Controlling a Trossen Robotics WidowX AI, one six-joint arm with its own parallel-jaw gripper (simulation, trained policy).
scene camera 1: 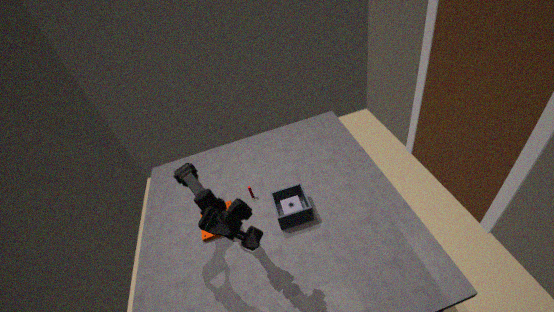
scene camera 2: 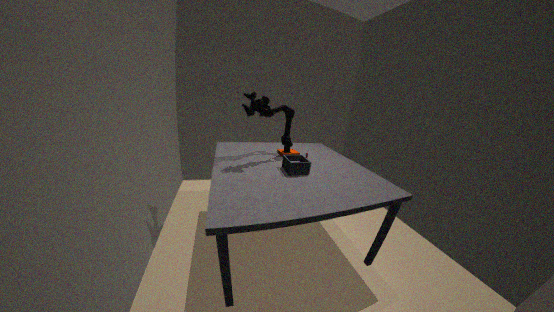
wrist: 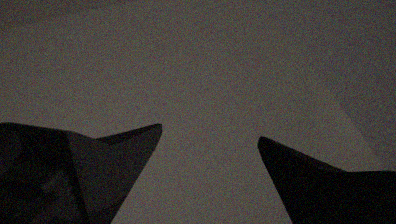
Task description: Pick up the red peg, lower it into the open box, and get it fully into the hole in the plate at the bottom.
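A dark box is there for me to see, and so is my own gripper. The wrist view shows my gripper too.
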